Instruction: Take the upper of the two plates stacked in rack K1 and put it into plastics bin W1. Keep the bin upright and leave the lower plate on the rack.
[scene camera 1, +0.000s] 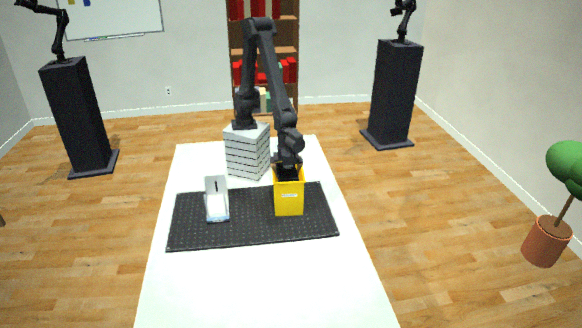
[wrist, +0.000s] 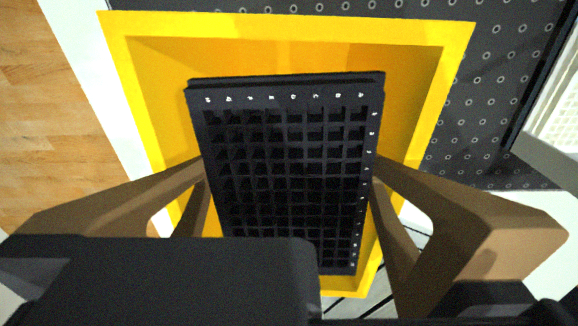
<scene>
I see my gripper (wrist: 289, 161), a yellow plastics bin W1 (scene camera 1: 288, 196) and a black well plate (wrist: 286, 155).
The yellow plastics bin W1 also shows in the wrist view (wrist: 154, 55).
</scene>
